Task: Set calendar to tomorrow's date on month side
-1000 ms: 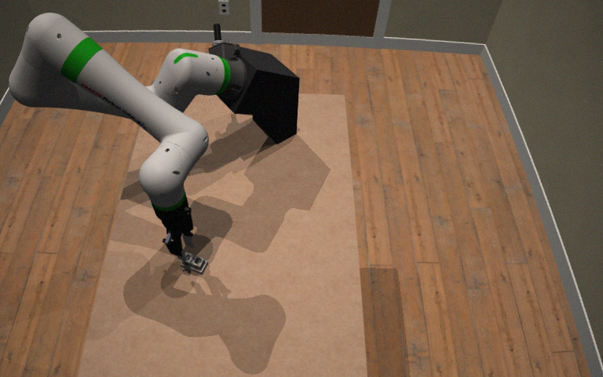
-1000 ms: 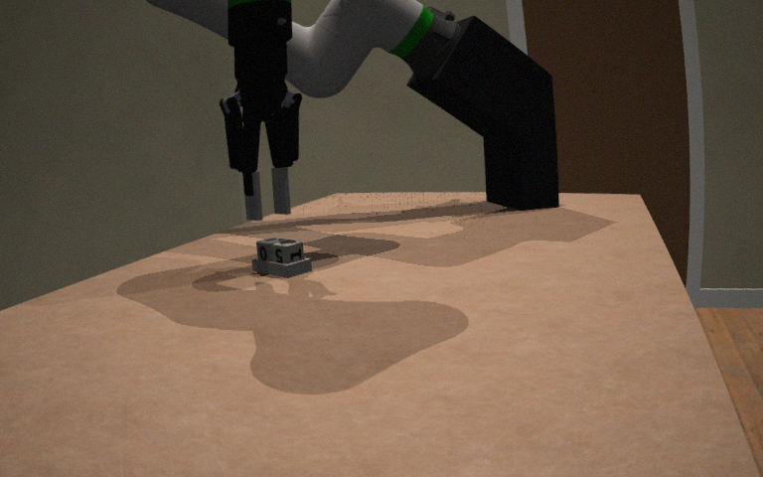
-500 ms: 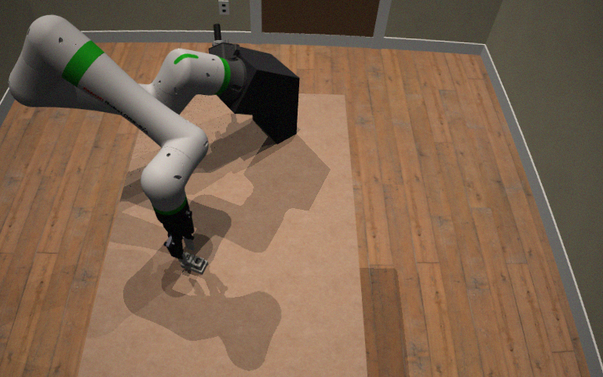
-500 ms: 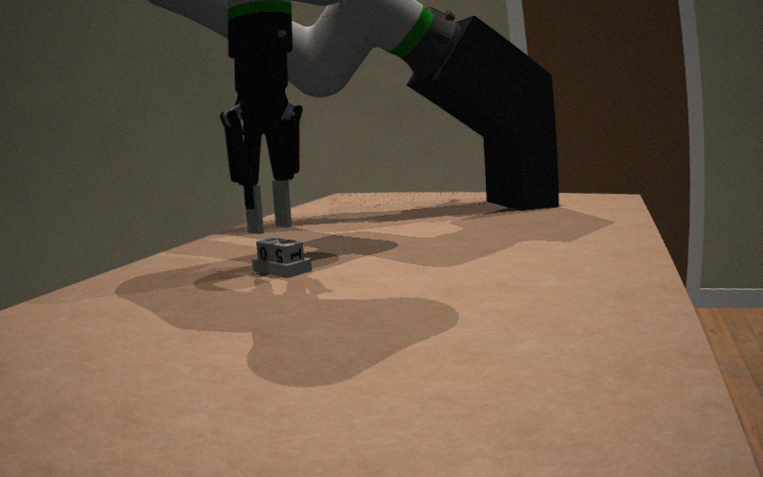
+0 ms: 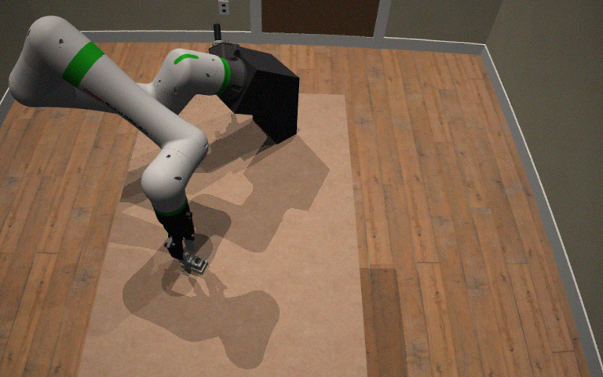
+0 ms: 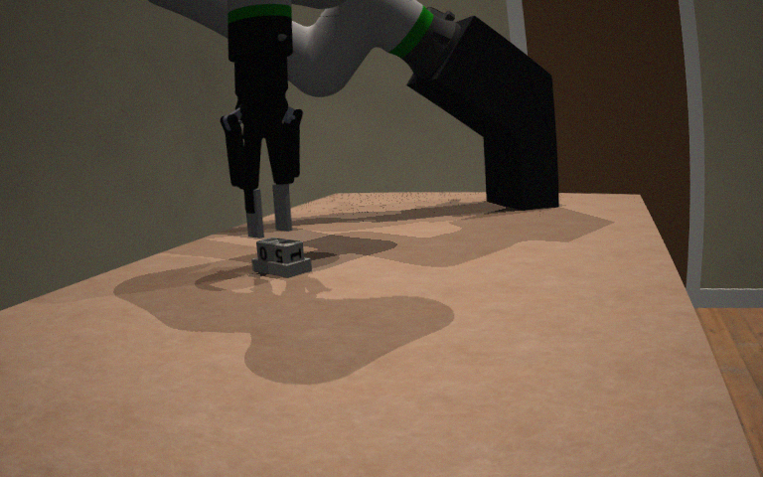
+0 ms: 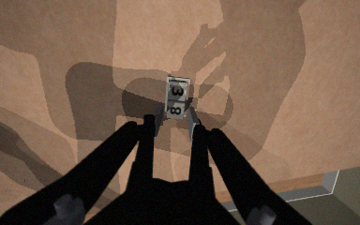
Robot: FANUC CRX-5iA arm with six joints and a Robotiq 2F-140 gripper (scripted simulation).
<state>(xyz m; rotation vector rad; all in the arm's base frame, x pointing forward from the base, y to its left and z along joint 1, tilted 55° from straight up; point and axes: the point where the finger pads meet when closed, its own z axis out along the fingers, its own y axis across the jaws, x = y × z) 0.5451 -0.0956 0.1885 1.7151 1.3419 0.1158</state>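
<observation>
The grey number cube lies 60 mm below my hand. The rest, counted from my hand: grey calendar tray (70 mm below, 20 mm to the left, 10 mm ahead).
</observation>
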